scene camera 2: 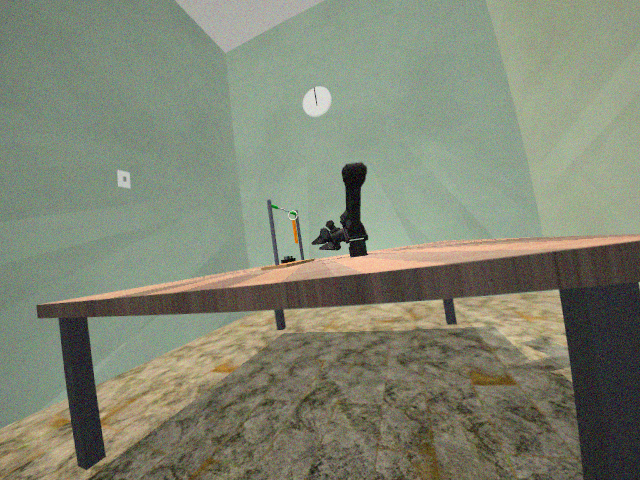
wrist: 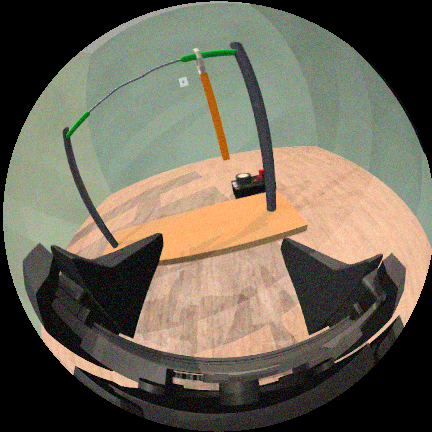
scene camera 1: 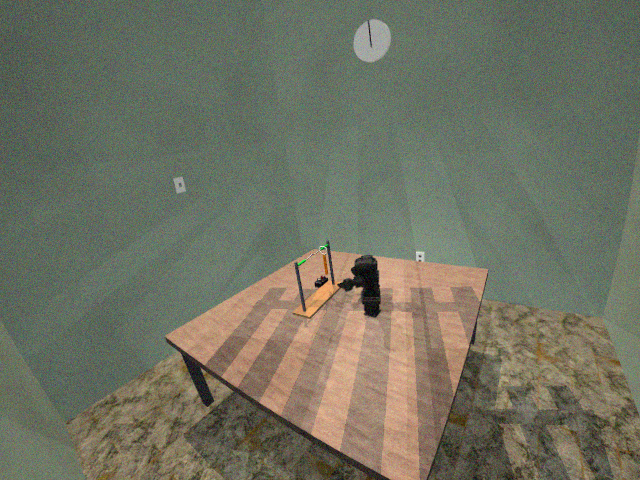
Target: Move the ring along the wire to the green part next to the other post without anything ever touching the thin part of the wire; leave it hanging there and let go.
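Frame: origin at the arm's base, x ahead, y left, z up, level; millimetres.
Where they show: gripper, fingertip midpoint: [scene camera 2: 315, 246] [wrist: 224, 242] [scene camera 1: 342, 283]; arm's base at its link origin: [scene camera 1: 372, 312].
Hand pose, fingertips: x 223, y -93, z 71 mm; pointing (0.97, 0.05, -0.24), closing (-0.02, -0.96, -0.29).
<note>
Things, the pixels of their top centre, and the offset from my fingertips. "spot": a spot on its surface instead.
- white ring at a spot on its surface: [wrist: 199, 61] spot: 84 mm ahead, 15 mm right, 164 mm up
- green part at a spot on its surface: [wrist: 220, 53] spot: 105 mm ahead, 44 mm right, 185 mm up
- thin grey wire at a spot on its surface: [wrist: 118, 87] spot: 101 mm ahead, 95 mm left, 192 mm up
- wooden base at its top centre: [wrist: 178, 231] [scene camera 2: 291, 262] [scene camera 1: 320, 296] 100 mm ahead, 81 mm left, 60 mm down
- black device with a red part, top centre: [wrist: 251, 173] [scene camera 2: 288, 256] [scene camera 1: 320, 277] 190 mm ahead, 59 mm right, 27 mm down
The white ring [scene camera 1: 319, 251] [scene camera 2: 288, 217] [wrist: 199, 61] hangs around the green part [wrist: 220, 53] next to the right post in the wrist view. Its orange handle [scene camera 1: 325, 264] [scene camera 2: 295, 231] [wrist: 215, 116] hangs down from it, slightly tilted. The thin grey wire [wrist: 119, 88] runs from there to the other green part [scene camera 1: 301, 262] [scene camera 2: 274, 206] [wrist: 78, 124] at the left post. My gripper [scene camera 1: 339, 285] [scene camera 2: 315, 244] [wrist: 224, 242] is open and empty. It is apart from the ring and handle, lower than them and on the robot's side of the wooden base.
Dark posts [scene camera 1: 300, 287] [scene camera 2: 273, 233] [wrist: 260, 125] stand on the wooden base [scene camera 1: 316, 299] [wrist: 200, 227]. A black device with a red part [scene camera 1: 321, 281] [scene camera 2: 287, 259] [wrist: 247, 185] lies behind the base on the table [scene camera 1: 361, 372] [scene camera 2: 320, 293] [wrist: 350, 200].
</note>
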